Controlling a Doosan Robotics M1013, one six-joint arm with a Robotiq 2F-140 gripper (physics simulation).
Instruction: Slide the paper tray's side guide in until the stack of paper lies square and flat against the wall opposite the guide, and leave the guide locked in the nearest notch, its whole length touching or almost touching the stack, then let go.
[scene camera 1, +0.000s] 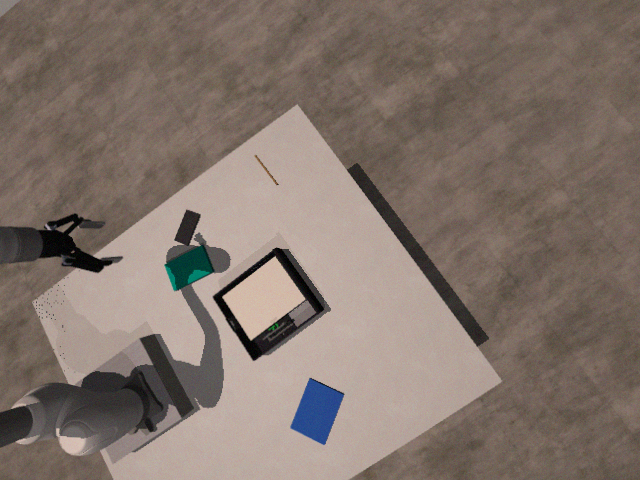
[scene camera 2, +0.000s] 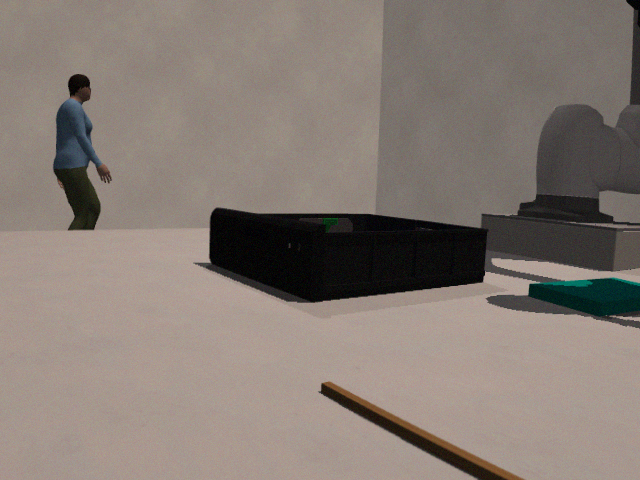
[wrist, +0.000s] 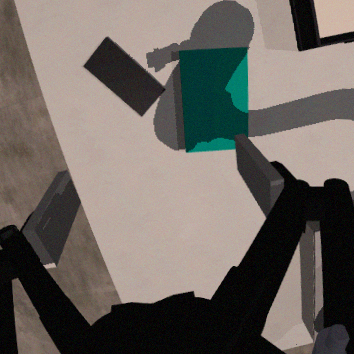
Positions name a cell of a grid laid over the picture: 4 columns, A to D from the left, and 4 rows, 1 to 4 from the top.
Scene:
blue block: scene camera 1 B4; not seen in the wrist view (out of frame)

